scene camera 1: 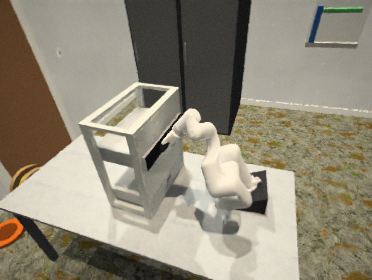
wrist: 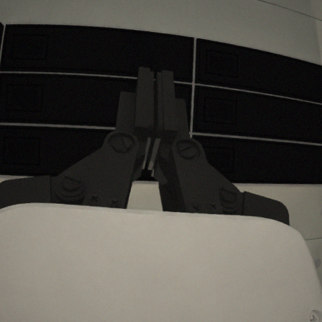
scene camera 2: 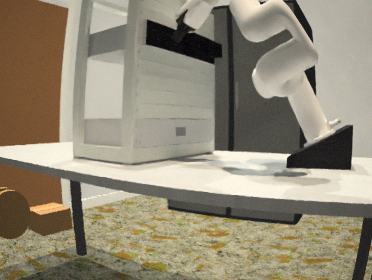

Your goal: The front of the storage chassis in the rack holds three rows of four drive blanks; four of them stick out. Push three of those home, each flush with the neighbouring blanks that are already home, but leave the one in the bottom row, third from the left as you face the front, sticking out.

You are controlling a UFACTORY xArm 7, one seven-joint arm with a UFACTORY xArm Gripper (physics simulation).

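Where they show: gripper, fingertip midpoint: [scene camera 1: 161, 149] [scene camera 2: 174, 40]; arm's base at its link origin: [scene camera 1: 247, 185] [scene camera 2: 320, 139].
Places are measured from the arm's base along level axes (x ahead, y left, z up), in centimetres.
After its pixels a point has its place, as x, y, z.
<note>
The black storage chassis [scene camera 1: 151, 159] @[50.6, 18.9, 32.1] [scene camera 2: 159, 39] @[50.4, 16.9, 31.1] sits high in the pale rack [scene camera 1: 140, 181] @[55.5, 26.0, 23.2] [scene camera 2: 128, 100] @[55.3, 26.0, 10.8]. In scene camera 2 its right end juts past the rack's right edge. The wrist view shows three rows of dark blanks, including a wide top-row blank [wrist: 95, 50] behind the fingers and a top-row blank [wrist: 265, 67] right of the vertical seam. My gripper [scene camera 1: 164, 143] @[47.9, 10.4, 31.9] [scene camera 2: 178, 38] @[47.9, 10.4, 31.9] [wrist: 150, 91] is shut and empty, its tips before the top and middle rows, left of that seam. Contact and how far each blank sticks out cannot be told; the fingers hide part of the lower rows.
The rack stands on the white table [scene camera 1: 270, 240] @[-11.3, 29.2, -8.1] [scene camera 2: 225, 182] @[22.6, 40.5, -8.1]. Pale panels and a drawer front [scene camera 2: 160, 134] @[51.0, 13.0, 0.6] lie below the chassis. The arm's black wedge base [scene camera 1: 259, 195] @[-5.9, 9.6, 3.1] [scene camera 2: 325, 156] @[-1.3, 13.1, -4.3] stands to the right. A dark cabinet [scene camera 1: 155, 45] [scene camera 2: 223, 100] stands behind the table.
</note>
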